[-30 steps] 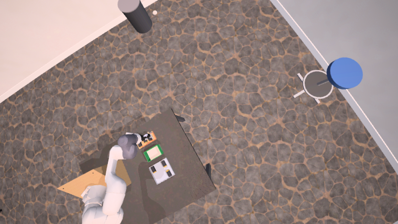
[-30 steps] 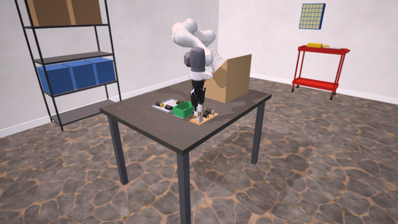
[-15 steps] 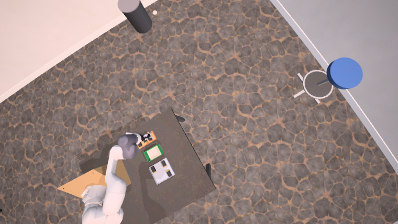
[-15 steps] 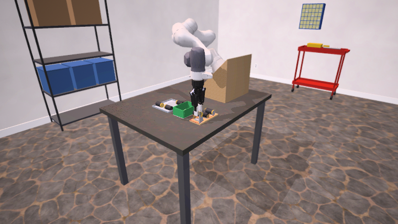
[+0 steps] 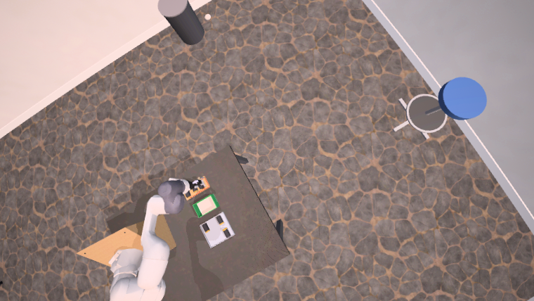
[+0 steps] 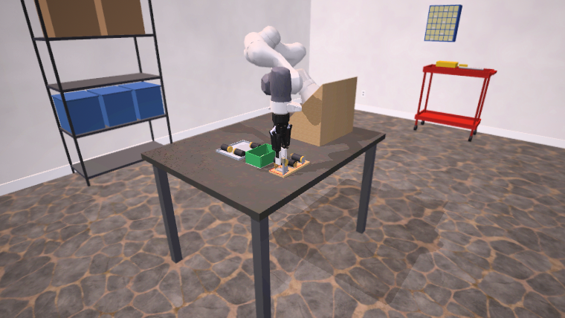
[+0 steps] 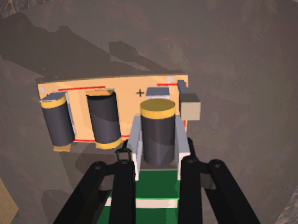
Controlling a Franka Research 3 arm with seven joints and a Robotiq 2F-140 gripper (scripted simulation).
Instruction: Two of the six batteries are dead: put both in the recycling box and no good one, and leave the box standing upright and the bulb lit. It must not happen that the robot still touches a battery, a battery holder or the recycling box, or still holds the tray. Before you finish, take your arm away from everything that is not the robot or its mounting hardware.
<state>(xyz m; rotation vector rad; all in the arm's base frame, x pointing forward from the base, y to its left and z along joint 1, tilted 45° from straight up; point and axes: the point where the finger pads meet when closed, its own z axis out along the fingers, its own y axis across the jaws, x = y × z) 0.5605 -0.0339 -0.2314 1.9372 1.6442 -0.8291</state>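
My hand is 3 cm short of the bulb and 3 cm to the right of it. From my hand the other things lie so: white tray (10 cm behind, 33 cm to the right, 8 cm below); green recycling box (6 cm behind, 15 cm to the right, 7 cm below).
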